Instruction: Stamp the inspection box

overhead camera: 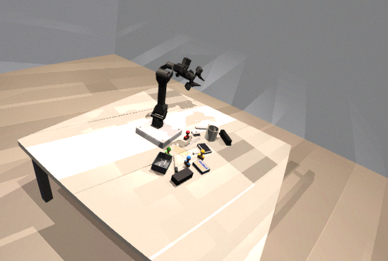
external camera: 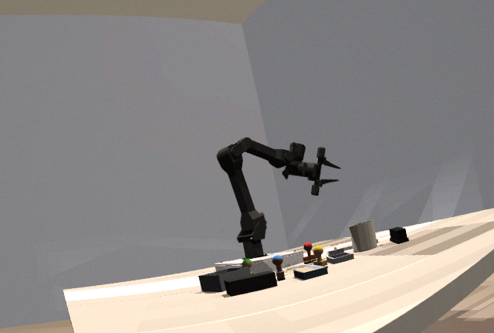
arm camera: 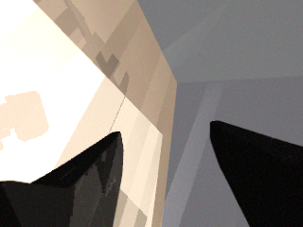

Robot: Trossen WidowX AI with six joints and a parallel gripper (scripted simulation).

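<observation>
Right now my gripper tip is 9 cm short of the green-knobbed PASS stamp, 56 cm to the left of it and 26 cm above it. From my gripper tip the other things lie so: ink pad 24 cm ahead, 35 cm to the right, 27 cm below; cup 21 cm ahead, 20 cm to the right, 24 cm below; red-knobbed stamp 10 cm ahead, 33 cm to the right, 26 cm below.
</observation>
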